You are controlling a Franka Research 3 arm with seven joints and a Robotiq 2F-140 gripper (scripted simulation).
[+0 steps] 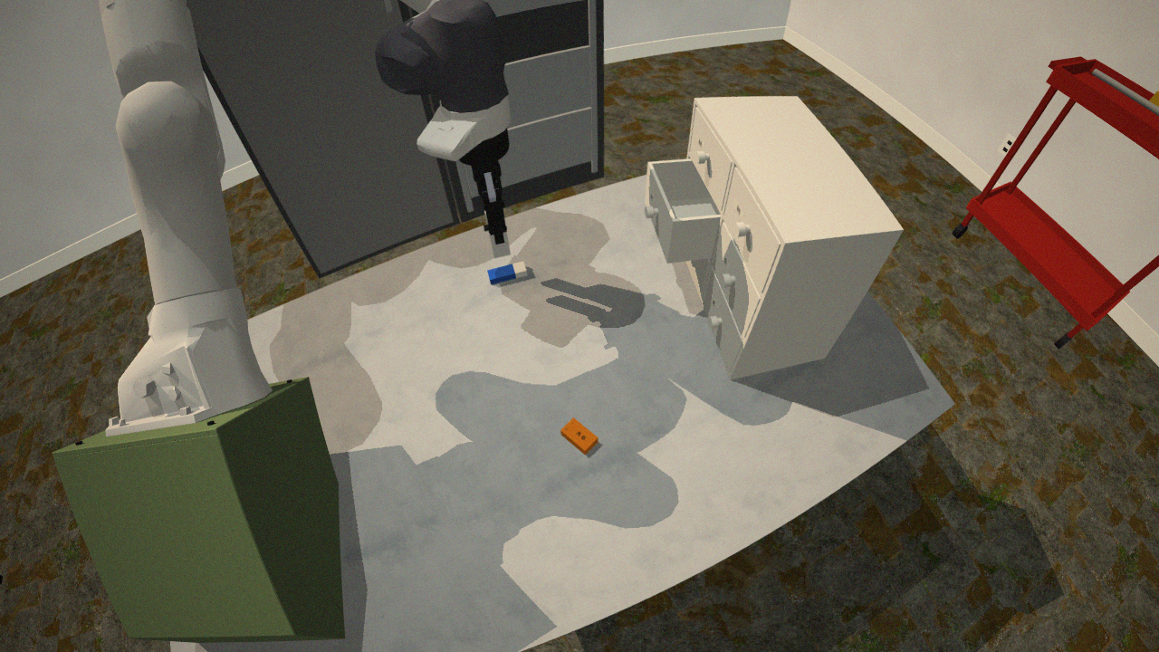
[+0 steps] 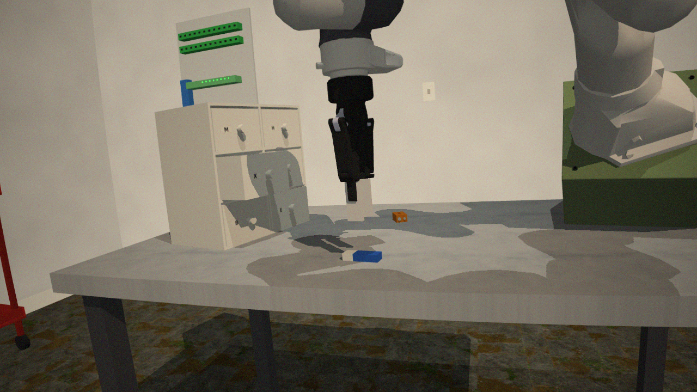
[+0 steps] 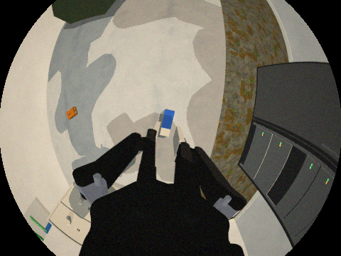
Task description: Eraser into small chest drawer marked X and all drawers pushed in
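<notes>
The eraser is 1 cm ahead of my hand and 10 cm below it. Also, from my hand: drawer marked X 31 cm ahead, 9 cm to the right, 2 cm above; small orange block 2 cm ahead, 32 cm to the right, 10 cm below.
</notes>
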